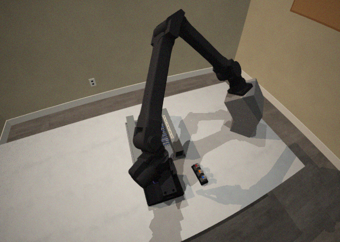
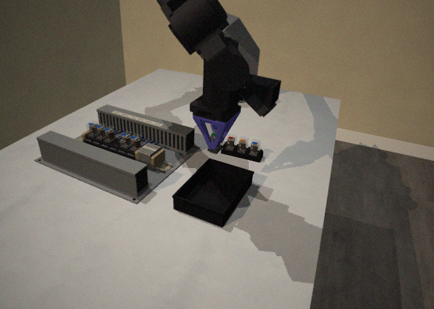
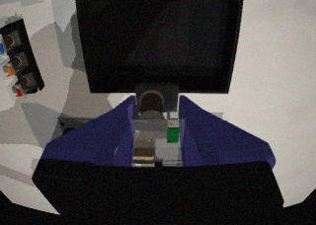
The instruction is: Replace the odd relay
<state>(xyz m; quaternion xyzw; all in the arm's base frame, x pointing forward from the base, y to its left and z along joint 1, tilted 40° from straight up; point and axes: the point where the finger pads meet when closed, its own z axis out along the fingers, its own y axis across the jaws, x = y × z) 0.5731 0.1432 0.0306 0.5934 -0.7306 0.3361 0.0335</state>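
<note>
My hand is 120 mm above the black tray.
</note>
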